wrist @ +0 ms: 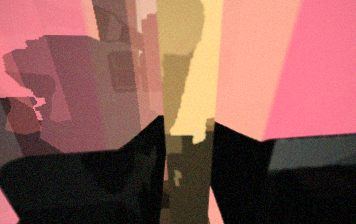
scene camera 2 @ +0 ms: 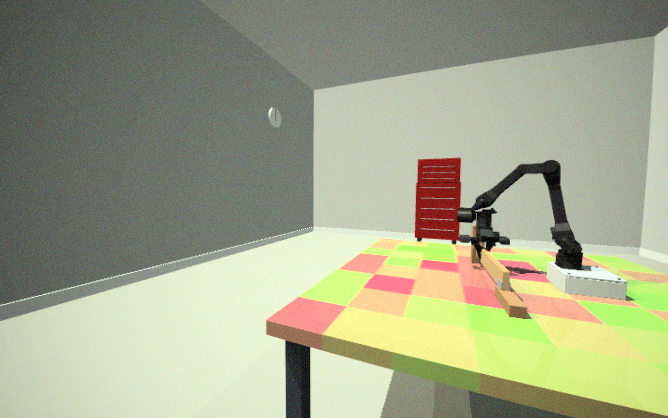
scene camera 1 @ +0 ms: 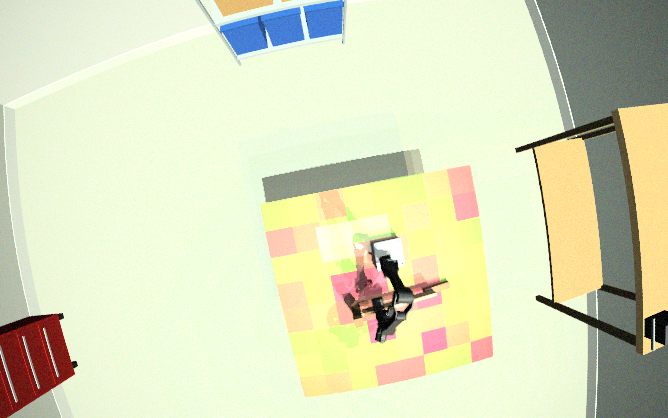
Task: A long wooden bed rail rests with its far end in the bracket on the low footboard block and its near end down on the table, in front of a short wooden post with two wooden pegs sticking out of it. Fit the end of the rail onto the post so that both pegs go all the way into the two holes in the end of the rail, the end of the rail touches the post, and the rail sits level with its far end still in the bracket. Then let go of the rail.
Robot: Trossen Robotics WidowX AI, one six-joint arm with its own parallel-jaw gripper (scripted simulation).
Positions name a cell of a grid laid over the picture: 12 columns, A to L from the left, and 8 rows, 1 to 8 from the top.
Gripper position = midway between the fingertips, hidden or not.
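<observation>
There is my gripper, which I find at (scene camera 2: I5) and again at (wrist: G5). A long wooden rail (wrist: G2) is here as well, and I see it in the wrist view.
</observation>
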